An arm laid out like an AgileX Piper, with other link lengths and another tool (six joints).
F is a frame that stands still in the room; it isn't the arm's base.
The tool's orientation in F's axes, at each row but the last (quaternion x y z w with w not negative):
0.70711 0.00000 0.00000 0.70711
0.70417 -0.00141 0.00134 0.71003
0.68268 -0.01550 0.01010 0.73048
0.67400 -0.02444 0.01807 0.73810
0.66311 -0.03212 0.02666 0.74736
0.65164 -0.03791 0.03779 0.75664
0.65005 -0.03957 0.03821 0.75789
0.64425 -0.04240 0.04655 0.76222
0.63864 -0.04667 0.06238 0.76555
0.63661 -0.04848 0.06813 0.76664
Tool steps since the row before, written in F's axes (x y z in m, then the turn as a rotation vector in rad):
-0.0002 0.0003 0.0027 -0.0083 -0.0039 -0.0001
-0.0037 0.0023 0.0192 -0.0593 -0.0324 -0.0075
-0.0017 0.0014 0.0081 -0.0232 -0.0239 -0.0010
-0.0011 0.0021 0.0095 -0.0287 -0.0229 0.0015
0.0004 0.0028 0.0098 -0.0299 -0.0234 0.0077
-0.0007 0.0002 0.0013 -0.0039 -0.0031 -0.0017
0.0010 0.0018 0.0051 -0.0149 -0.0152 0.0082
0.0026 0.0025 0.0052 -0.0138 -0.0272 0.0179
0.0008 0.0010 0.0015 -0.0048 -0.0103 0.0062
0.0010 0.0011 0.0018 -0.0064 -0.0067 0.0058
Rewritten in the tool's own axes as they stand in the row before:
-0.0002 0.0027 -0.0003 -0.0083 -0.0001 0.0039
-0.0036 0.0192 -0.0021 -0.0593 -0.0075 0.0323
-0.0014 0.0082 -0.0008 -0.0231 -0.0018 0.0240
-0.0005 0.0097 -0.0012 -0.0284 0.0011 0.0233
0.0012 0.0100 -0.0016 -0.0291 0.0073 0.0245
-0.0006 0.0014 0.0000 -0.0041 -0.0017 0.0028
0.0016 0.0052 -0.0010 -0.0140 0.0074 0.0164
0.0033 0.0052 -0.0016 -0.0119 0.0147 0.0299
0.0011 0.0015 -0.0007 -0.0042 0.0050 0.0112
0.0013 0.0018 -0.0007 -0.0057 0.0055 0.0076

